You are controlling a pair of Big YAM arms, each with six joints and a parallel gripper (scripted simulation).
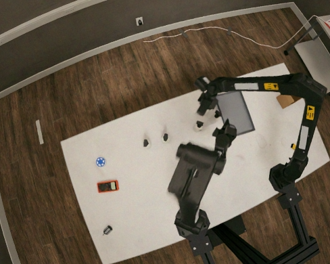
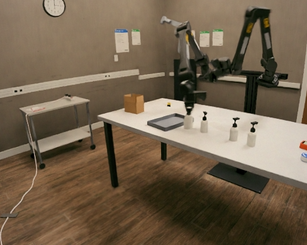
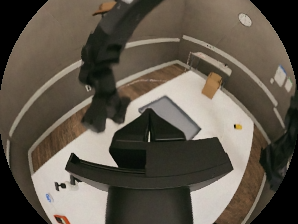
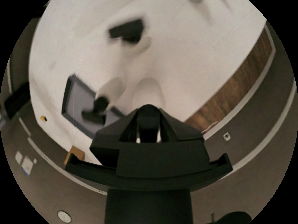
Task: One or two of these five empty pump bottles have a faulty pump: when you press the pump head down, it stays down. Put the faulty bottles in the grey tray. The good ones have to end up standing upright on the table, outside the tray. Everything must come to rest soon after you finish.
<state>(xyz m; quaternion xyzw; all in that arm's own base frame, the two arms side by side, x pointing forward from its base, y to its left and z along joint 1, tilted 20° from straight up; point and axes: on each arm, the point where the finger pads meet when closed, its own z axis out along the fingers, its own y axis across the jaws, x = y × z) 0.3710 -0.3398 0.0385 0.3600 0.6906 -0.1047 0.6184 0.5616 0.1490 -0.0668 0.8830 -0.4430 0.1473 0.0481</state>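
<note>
My right gripper is now 80 mm past the grey tray, 210 mm to the left of it and 130 mm above it. The rest, counted from my right hand: cardboard box 130 mm behind, 680 mm to the right, 70 mm below; then black object 490 mm behind, 830 mm to the left, 120 mm below.
</note>
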